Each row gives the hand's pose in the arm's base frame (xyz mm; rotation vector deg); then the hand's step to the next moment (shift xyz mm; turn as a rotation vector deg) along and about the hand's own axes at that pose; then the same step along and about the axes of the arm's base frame.
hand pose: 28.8 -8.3 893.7 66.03 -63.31 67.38
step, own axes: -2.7 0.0 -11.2 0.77 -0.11 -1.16
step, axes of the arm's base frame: 0.1 10.9 -3.7 0.20 1.22 0.65
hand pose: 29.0 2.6 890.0 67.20 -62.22 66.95
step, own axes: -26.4 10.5 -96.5 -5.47 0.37 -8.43
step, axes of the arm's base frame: -11.5 94.0 -33.8 -0.75 7.93 -6.14
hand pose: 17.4 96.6 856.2 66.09 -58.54 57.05
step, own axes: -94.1 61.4 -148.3 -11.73 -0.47 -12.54
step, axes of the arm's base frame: -65.7 146.8 -93.6 -0.99 11.36 -12.85
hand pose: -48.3 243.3 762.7 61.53 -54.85 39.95
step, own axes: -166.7 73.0 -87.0 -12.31 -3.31 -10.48
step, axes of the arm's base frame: -108.8 102.9 -135.1 0.56 8.45 -14.17
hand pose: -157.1 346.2 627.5 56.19 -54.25 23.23
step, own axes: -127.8 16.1 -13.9 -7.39 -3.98 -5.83
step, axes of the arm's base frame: -74.7 34.1 -100.2 1.45 3.63 -9.44
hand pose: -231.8 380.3 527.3 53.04 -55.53 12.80
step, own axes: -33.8 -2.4 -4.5 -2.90 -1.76 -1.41
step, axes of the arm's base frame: -15.5 9.5 -29.0 0.14 0.64 -3.61
